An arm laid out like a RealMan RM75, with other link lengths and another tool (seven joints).
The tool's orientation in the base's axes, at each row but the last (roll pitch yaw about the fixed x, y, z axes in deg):
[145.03, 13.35, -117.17]
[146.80, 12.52, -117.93]
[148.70, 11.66, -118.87]
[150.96, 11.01, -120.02]
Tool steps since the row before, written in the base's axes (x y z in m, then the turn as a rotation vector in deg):
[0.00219, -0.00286, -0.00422, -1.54, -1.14, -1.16]
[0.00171, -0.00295, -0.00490, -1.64, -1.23, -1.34]
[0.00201, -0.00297, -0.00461, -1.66, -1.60, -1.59]
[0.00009, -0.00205, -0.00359, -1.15, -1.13, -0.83]
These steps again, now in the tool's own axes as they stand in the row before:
[0.00248, -0.00482, 0.00121, 1.94, 0.28, 1.09]
[0.00282, -0.00483, 0.00209, 2.10, 0.23, 1.24]
[0.00253, -0.00490, 0.00192, 2.48, 0.00, 1.30]
[0.00238, -0.00252, 0.00226, 1.68, 0.12, 0.66]

